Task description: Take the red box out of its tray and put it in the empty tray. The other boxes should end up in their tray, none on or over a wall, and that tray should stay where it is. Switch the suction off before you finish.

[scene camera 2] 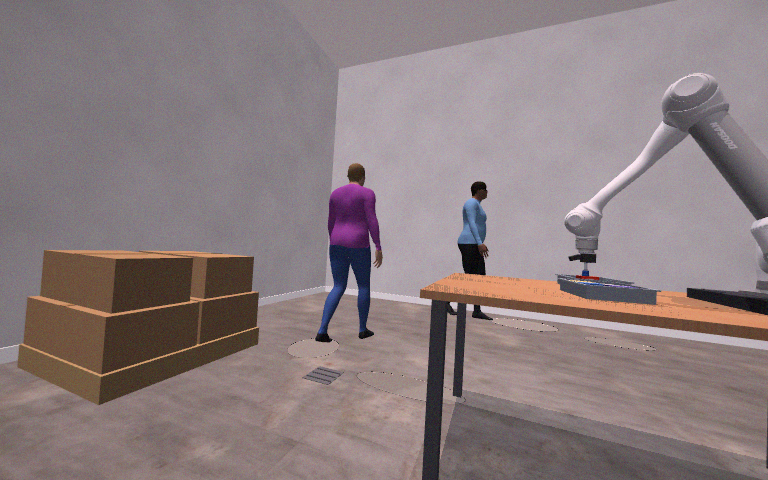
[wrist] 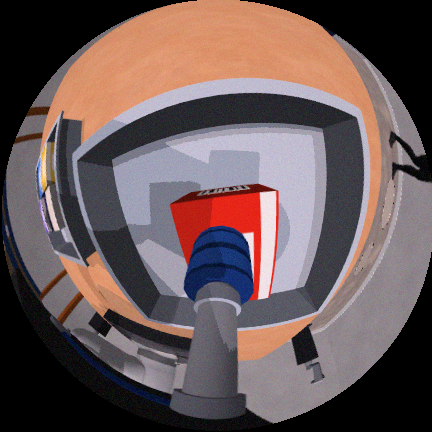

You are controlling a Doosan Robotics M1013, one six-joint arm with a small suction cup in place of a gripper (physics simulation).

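Seen in the pictures: hand, tool point: (scene camera 2: 585,278) (wrist: 221,240); arm's base, link origin: (wrist: 159,349).
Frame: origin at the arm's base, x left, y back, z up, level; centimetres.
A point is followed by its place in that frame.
The red box (scene camera 2: 589,277) {x -20.0, y -53.6, z 0.9 cm} (wrist: 225,215) {x -22.2, y -56.7, z 1.3 cm} with white stripes is on my blue suction cup (scene camera 2: 585,273) (wrist: 218,250). It is inside the outline of the otherwise empty grey tray (wrist: 240,85) {x -22.8, y -63.5, z 0.6 cm}, within its four walls in the wrist view. Its top is about level with the tray rims in the scene view; its underside is hidden, so I cannot tell whether it touches the tray floor. The other tray (wrist: 70,150) {x -0.7, y -64.2, z -2.4 cm} is at the left of the wrist view and holds a yellow box (wrist: 50,162) {x 6.2, y -64.2, z -0.6 cm}, a blue box (wrist: 40,172) {x 11.8, y -63.7, z 0.7 cm} and a pale box (wrist: 51,212) {x 7.0, y -55.6, z 0.2 cm}, partly cut off by its wall.
The trays overlap in the scene view on the wooden table (scene camera 2: 498,288) {x 17.8, y -94.6, z -4.3 cm}. A dark plate (scene camera 2: 724,298) {x 0.2, y -17.6, z -1.8 cm} lies by the robot base at right. A person in purple (scene camera 2: 352,217) and one in light blue (scene camera 2: 473,221) are beyond the table. Stacked cartons (scene camera 2: 141,311) stand at left.
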